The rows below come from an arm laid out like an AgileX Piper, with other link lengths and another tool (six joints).
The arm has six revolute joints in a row. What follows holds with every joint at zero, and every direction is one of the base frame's.
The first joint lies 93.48 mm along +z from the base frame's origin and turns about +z.
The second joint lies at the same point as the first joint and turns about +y.
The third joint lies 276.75 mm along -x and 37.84 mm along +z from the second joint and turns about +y.
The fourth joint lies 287.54 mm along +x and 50.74 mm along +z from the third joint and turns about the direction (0.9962, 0, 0.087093).
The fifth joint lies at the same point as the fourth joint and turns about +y.
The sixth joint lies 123.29 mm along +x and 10.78 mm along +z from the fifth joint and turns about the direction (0.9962, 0, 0.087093).
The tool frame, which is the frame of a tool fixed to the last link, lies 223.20 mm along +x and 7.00 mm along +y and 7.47 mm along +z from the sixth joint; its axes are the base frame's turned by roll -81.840, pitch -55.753 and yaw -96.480 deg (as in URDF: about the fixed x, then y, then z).
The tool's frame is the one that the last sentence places.
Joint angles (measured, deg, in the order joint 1, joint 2, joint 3, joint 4, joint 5, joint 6), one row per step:
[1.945 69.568 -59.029 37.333 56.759 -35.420]
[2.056 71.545 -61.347 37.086 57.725 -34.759]
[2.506 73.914 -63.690 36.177 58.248 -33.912]
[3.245 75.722 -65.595 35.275 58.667 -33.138]
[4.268 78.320 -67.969 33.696 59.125 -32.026]
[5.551 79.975 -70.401 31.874 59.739 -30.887]
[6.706 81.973 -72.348 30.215 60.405 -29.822]
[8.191 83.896 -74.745 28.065 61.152 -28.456]
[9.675 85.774 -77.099 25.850 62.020 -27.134]
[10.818 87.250 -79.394 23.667 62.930 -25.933]
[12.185 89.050 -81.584 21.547 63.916 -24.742]
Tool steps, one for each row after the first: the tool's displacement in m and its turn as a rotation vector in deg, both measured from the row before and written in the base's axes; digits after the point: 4 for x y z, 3 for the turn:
[0.0052 0.0018 0.0020 0.097 0.768 0.241]
[0.0067 0.0006 -0.0020 -0.516 0.854 0.229]
[0.0042 0.0024 -0.0016 -0.552 0.601 0.494]
[0.0055 0.0018 -0.0060 -1.121 1.069 0.591]
[0.0040 0.0027 0.0000 -1.299 0.160 0.900]
[0.0020 0.0024 -0.0059 -1.270 0.967 0.800]
[0.0029 0.0027 -0.0035 -1.616 0.554 0.923]
[0.0023 0.0023 -0.0039 -1.734 0.562 0.951]
[0.0033 -0.0002 -0.0012 -1.713 0.151 0.651]
[0.0018 0.0015 -0.0045 -1.766 0.589 0.837]

